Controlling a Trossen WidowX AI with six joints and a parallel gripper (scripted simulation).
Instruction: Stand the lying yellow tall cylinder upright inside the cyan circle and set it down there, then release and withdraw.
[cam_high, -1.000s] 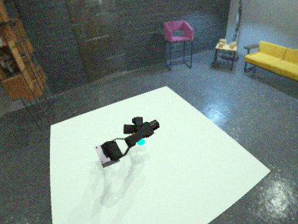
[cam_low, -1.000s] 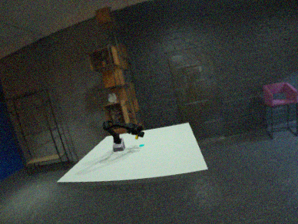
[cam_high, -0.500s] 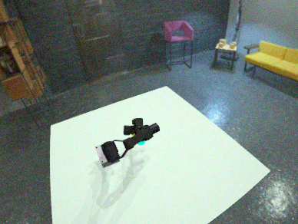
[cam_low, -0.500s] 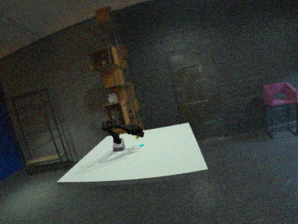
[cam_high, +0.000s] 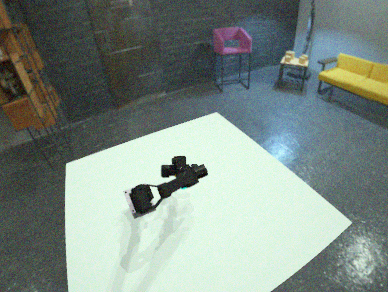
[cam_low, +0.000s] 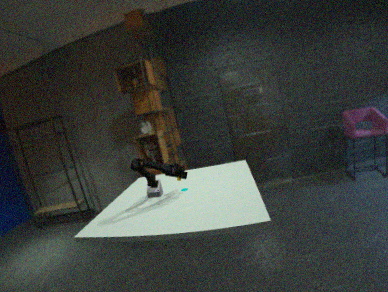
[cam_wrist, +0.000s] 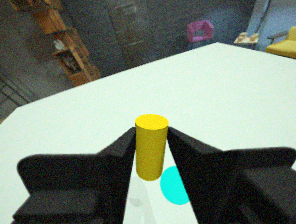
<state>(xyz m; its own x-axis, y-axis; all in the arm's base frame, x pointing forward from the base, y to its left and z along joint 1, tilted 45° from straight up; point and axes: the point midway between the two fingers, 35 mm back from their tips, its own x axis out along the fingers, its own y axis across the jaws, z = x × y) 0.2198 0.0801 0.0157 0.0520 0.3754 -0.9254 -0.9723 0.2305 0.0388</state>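
Now: gripper tip 14 cm above the cyan circle, 2 cm to the left of it and 2 cm short of it. The rest, counted from my gripper tip: yellow tall cylinder (2 cm below, 1 cm to the right, 1 cm behind).
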